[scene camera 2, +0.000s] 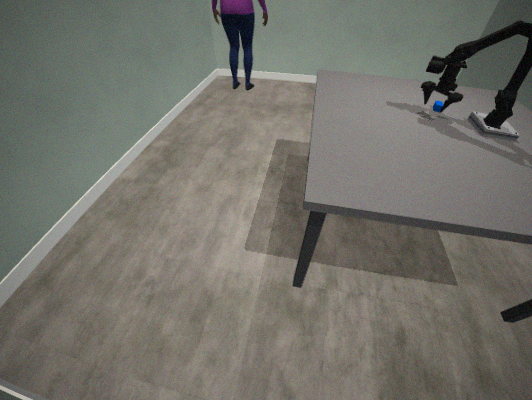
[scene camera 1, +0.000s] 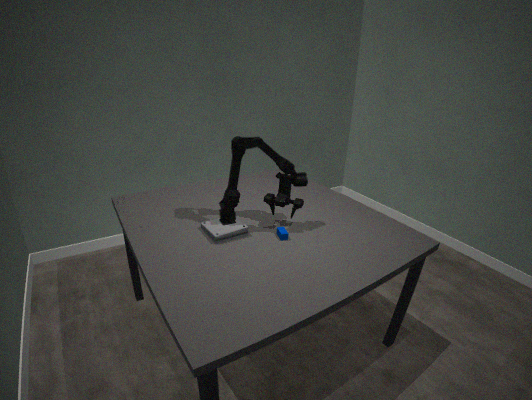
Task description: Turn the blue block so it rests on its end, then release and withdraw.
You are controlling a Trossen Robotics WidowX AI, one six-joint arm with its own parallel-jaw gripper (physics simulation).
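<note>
The small blue block [scene camera 1: 282,233] [scene camera 2: 438,106] lies on its long side on the grey table [scene camera 1: 280,280] [scene camera 2: 370,165], to the right of the arm's base in the scene camera 1 view. My gripper [scene camera 1: 282,216] [scene camera 2: 435,106] is open with its two dark fingers spread, pointing down. It hangs above the table, with nothing between its fingers. In the scene camera 1 view the fingertips are above and behind the block; in the scene camera 2 view the block shows beyond the fingers, partly near the right finger.
The arm's pale base plate [scene camera 1: 223,230] [scene camera 2: 492,126] sits on the table beside the block. The arm's shadow falls across the table top. A person [scene camera 2: 239,35] in a purple top and dark blue trousers stands by the far wall, off the table.
</note>
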